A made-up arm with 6 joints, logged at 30 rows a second.
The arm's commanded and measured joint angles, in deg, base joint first. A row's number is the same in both.
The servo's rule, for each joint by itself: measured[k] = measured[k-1] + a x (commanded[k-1-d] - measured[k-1]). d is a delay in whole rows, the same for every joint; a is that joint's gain. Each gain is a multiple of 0.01, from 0.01 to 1. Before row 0 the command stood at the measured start. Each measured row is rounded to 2 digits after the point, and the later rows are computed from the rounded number. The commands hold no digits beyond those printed.
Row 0, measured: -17.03, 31.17, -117.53, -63.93, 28.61, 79.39
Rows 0 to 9, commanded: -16.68, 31.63, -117.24, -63.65, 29.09, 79.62; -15.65, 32.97, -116.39, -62.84, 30.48, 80.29; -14.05, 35.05, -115.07, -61.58, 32.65, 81.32; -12.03, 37.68, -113.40, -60.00, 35.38, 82.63; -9.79, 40.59, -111.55, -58.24, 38.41, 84.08; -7.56, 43.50, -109.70, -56.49, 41.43, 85.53; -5.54, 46.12, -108.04, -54.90, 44.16, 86.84; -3.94, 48.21, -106.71, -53.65, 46.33, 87.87; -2.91, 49.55, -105.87, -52.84, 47.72, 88.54; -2.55, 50.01, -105.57, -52.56, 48.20, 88.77
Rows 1 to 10, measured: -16.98, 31.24, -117.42, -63.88, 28.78, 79.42; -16.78, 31.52, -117.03, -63.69, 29.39, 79.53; -16.37, 32.08, -116.29, -63.31, 30.56, 79.76; -15.72, 32.98, -115.19, -62.71, 32.30, 80.13; -14.83, 34.20, -113.81, -61.91, 34.50, 80.64; -13.74, 35.69, -112.25, -60.93, 36.99, 81.28; -12.51, 37.36, -110.65, -59.84, 39.57, 82.00; -11.22, 39.10, -109.15, -58.73, 42.00, 82.76; -9.97, 40.77, -107.90, -57.67, 44.06, 83.51; -8.86, 42.25, -107.01, -56.75, 45.55, 84.19
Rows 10 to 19, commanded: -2.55, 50.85, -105.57, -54.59, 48.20, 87.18; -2.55, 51.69, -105.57, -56.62, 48.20, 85.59; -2.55, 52.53, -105.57, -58.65, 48.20, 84.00; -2.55, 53.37, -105.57, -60.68, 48.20, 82.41; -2.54, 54.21, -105.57, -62.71, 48.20, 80.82; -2.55, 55.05, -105.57, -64.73, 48.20, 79.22; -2.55, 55.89, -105.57, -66.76, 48.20, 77.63; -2.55, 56.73, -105.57, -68.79, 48.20, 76.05; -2.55, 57.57, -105.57, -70.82, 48.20, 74.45; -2.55, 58.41, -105.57, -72.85, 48.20, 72.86
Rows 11 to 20, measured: -7.91, 43.63, -106.46, -56.36, 46.50, 84.58; -7.11, 44.92, -106.12, -56.41, 47.11, 84.71; -6.43, 46.14, -105.91, -56.81, 47.50, 84.62; -5.85, 47.30, -105.78, -57.51, 47.75, 84.33; -5.35, 48.41, -105.70, -58.45, 47.91, 83.87; -4.93, 49.47, -105.65, -59.58, 48.01, 83.27; -4.57, 50.50, -105.62, -60.87, 48.08, 82.54; -4.27, 51.50, -105.60, -62.30, 48.12, 81.70; -4.01, 52.47, -105.59, -63.83, 48.15, 80.76; -3.79, 53.42, -105.58, -65.45, 48.17, 79.73
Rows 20 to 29, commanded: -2.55, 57.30, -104.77, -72.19, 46.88, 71.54; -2.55, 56.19, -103.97, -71.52, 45.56, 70.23; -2.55, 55.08, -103.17, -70.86, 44.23, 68.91; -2.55, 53.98, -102.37, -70.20, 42.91, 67.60; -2.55, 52.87, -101.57, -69.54, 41.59, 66.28; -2.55, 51.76, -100.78, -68.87, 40.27, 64.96; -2.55, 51.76, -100.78, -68.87, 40.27, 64.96; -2.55, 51.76, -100.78, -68.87, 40.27, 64.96; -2.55, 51.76, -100.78, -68.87, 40.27, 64.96; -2.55, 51.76, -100.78, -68.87, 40.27, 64.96
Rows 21 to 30, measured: -3.60, 54.04, -105.27, -66.66, 47.71, 78.67; -3.44, 54.38, -104.78, -67.53, 46.94, 77.57; -3.31, 54.49, -104.17, -68.13, 45.96, 76.44; -3.20, 54.41, -103.49, -68.50, 44.86, 75.29; -3.10, 54.16, -102.76, -68.69, 43.68, 74.12; -3.02, 53.78, -102.01, -68.72, 42.45, 72.93; -2.95, 53.46, -101.54, -68.75, 41.67, 71.89; -2.89, 53.19, -101.25, -68.77, 41.17, 70.99; -2.84, 52.96, -101.07, -68.79, 40.85, 70.21; -2.80, 52.77, -100.96, -68.80, 40.64, 69.53
